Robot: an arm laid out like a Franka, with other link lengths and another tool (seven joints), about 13 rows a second.
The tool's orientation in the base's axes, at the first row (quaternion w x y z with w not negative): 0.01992 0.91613 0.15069 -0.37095
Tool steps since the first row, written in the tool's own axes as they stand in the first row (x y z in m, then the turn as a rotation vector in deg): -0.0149 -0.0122 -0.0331 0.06 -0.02 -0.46; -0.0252 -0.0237 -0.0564 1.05 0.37 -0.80; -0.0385 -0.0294 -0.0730 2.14 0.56 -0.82; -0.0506 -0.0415 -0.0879 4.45 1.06 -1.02; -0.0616 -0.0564 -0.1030 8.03 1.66 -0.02; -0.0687 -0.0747 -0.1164 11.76 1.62 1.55; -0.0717 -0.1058 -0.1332 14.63 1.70 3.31
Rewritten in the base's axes. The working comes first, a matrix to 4 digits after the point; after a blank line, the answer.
The tool's axes in the first row as the columns of a matrix, in the base's axes (used below as rounded here):
0.6794 0.2909 -0.6737
0.2613 -0.9538 -0.1483
-0.6857 -0.0753 -0.7240

0.0086 0.0127 0.0351 0.34 0.10 0.29; 0.0140 0.0244 0.0599 1.36 0.04 -0.17; 0.0145 0.0288 0.0815 2.17 0.15 -0.92; 0.0128 0.0394 0.1015 4.02 0.30 -2.39; 0.0111 0.0530 0.1211 5.95 0.52 -5.62; 0.0100 0.0706 0.1370 7.42 1.30 -9.31; 0.0102 0.1019 0.1536 8.20 1.71 -12.56
